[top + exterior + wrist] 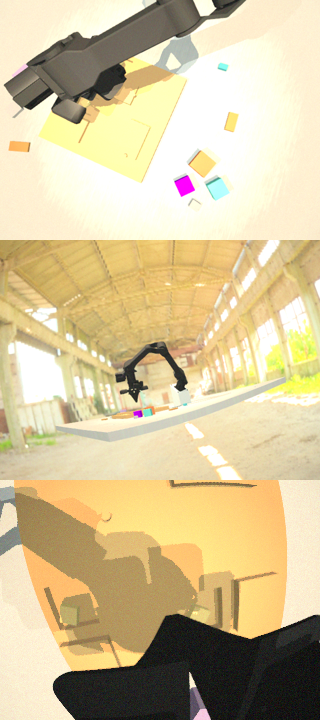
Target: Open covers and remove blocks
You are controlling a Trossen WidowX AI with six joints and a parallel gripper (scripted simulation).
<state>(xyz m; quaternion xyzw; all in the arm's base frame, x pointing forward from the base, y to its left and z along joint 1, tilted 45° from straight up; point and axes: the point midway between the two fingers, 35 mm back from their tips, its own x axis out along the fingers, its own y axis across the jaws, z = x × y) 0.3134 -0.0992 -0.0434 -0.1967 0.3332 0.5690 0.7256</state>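
Now: gripper tip 1 cm short of the yellow puzzle board, 3 cm to the right of it and 6 cm above it. Round my gripper tip: orange cube 12 cm ahead, 29 cm to the left, 6 cm below; lilac block 1 cm behind, 21 cm to the right, 6 cm below; magenta cube 18 cm ahead, 25 cm to the left, 6 cm below.
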